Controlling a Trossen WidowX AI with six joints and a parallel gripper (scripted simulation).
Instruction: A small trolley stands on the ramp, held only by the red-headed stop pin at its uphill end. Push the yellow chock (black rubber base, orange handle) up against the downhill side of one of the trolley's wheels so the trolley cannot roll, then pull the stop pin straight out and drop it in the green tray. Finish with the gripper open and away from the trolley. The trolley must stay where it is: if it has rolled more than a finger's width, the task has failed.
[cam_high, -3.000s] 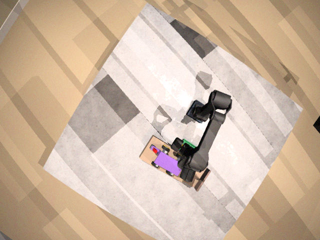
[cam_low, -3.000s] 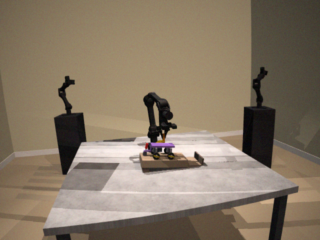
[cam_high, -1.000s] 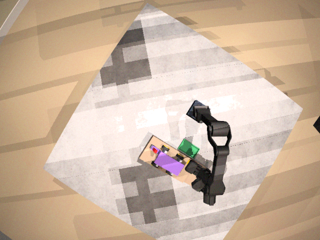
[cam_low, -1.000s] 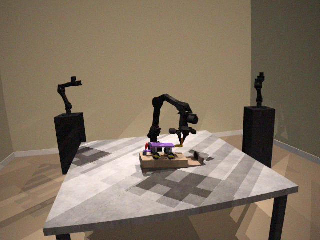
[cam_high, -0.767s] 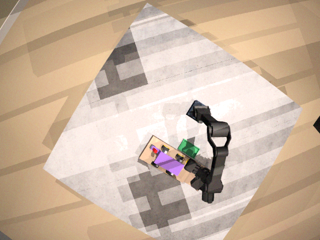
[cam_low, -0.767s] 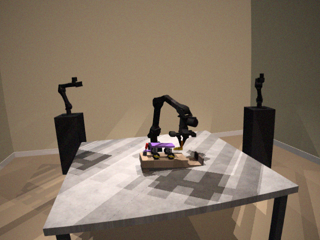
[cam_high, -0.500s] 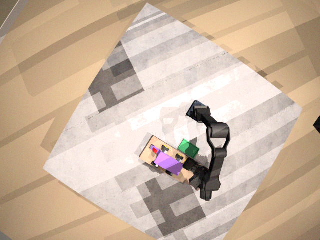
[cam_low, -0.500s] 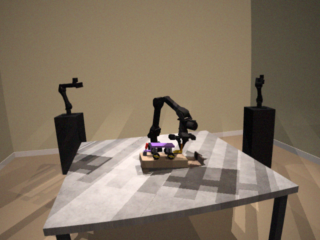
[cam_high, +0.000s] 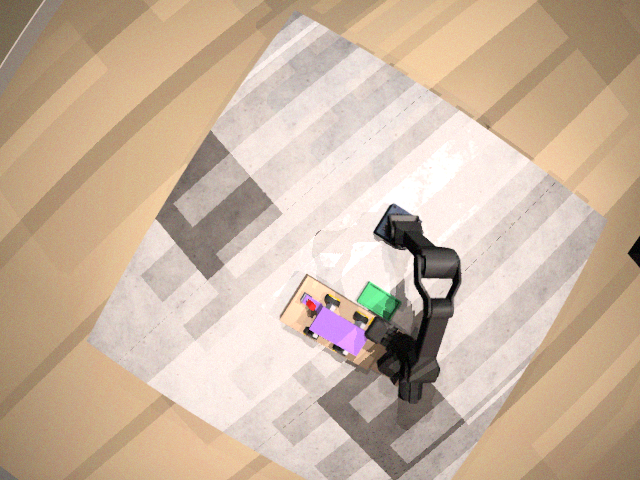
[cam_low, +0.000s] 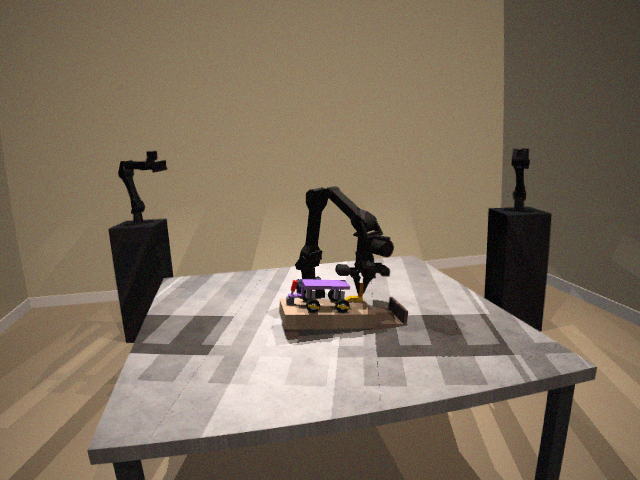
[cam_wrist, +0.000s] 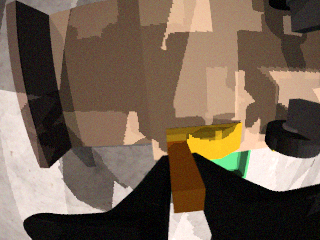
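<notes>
My gripper tip is 24 cm to the left of the red-headed stop pin, 8 cm short of it and 5 cm below it. The rest, counted from my gripper tip: green tray (9 cm below, 6 cm to the right, 5 cm behind); then yellow chock (2 cm to the right); then dark end wall (13 cm to the left, 6 cm below, 4 cm ahead).
</notes>
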